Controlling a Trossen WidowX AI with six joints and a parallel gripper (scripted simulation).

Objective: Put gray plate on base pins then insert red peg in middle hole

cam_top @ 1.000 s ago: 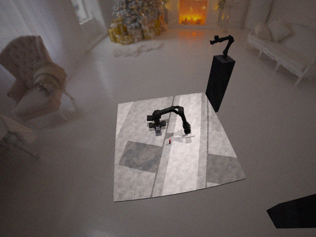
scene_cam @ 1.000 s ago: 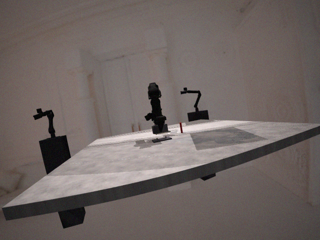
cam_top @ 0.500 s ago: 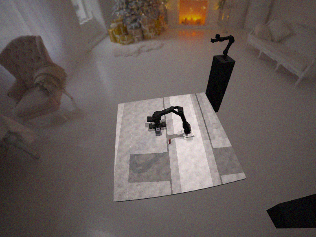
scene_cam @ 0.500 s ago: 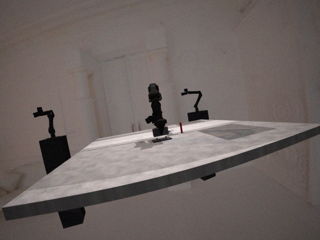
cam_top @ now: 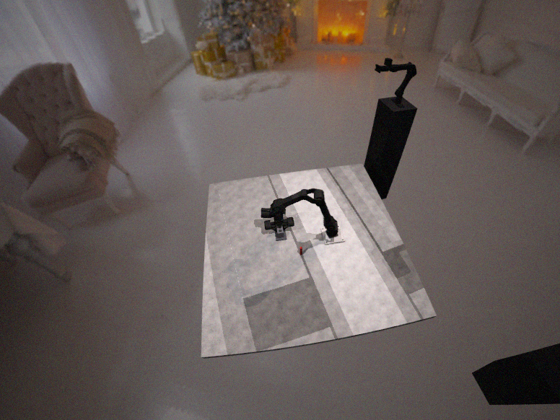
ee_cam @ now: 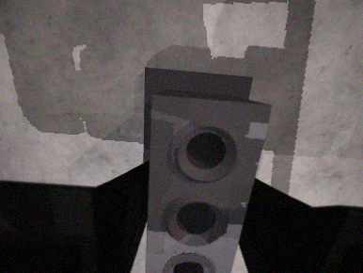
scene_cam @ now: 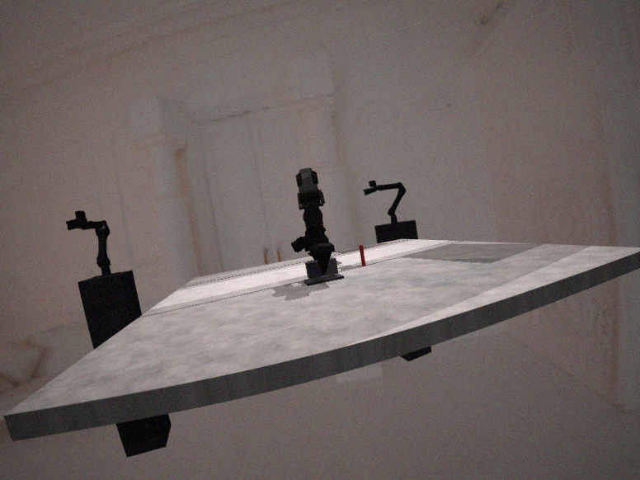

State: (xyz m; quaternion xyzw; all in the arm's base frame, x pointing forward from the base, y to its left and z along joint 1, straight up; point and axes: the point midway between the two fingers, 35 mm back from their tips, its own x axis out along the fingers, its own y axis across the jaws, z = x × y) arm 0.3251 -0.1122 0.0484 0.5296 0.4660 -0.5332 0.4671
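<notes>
The dark base lies 1 cm below my gripper tip. Round my gripper tip: red peg: 8 cm behind, 20 cm to the left, 2 cm above; then gray plate: 3 cm above.
</notes>
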